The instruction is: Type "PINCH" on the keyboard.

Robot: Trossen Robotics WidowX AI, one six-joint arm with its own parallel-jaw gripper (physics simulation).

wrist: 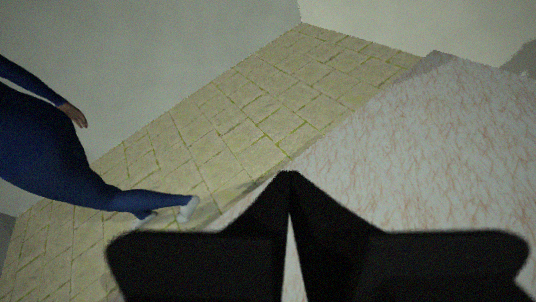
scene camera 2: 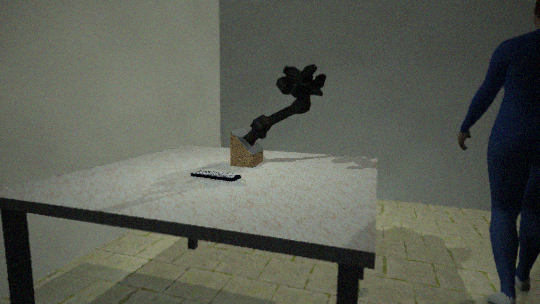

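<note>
A small keyboard with a black edge and pale keys lies flat on the table, in front of the arm's base in the scene view. Its single keys and letters are too small to read. The keyboard does not show in the wrist view. My gripper is shut, with its two black fingertips touching and nothing between them. In the scene view the dark hand at the end of the arm is raised high above the table, up and to the right of the keyboard; its fingertips cannot be told apart there.
The arm stands on a wooden block with a slanted grey top, just behind the keyboard. The pale, speckled table has a dark front edge. A person in blue stands on the tiled floor beyond the table.
</note>
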